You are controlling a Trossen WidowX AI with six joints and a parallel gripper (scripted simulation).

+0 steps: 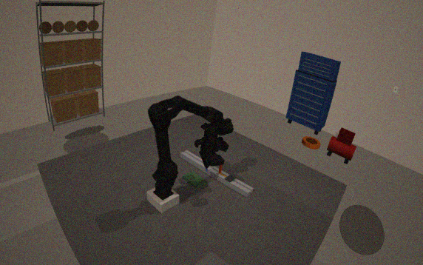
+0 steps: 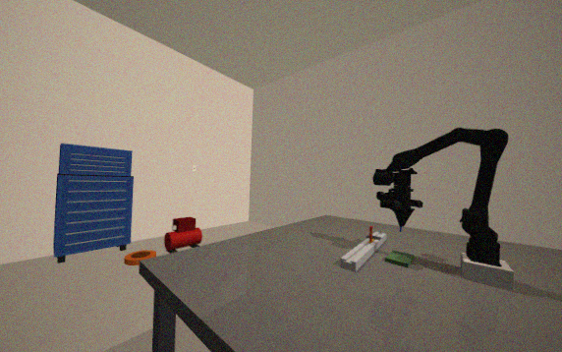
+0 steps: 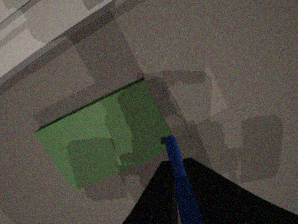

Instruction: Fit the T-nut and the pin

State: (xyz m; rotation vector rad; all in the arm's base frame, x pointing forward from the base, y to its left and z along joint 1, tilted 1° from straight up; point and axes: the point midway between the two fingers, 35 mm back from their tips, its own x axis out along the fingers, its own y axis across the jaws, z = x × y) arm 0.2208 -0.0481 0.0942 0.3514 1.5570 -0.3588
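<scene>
The green tray is 110 mm below my gripper tip, 40 mm to the left of it and 20 mm behind it. From my gripper tip the other things lie so: blue pin (right at my gripper tip).
</scene>
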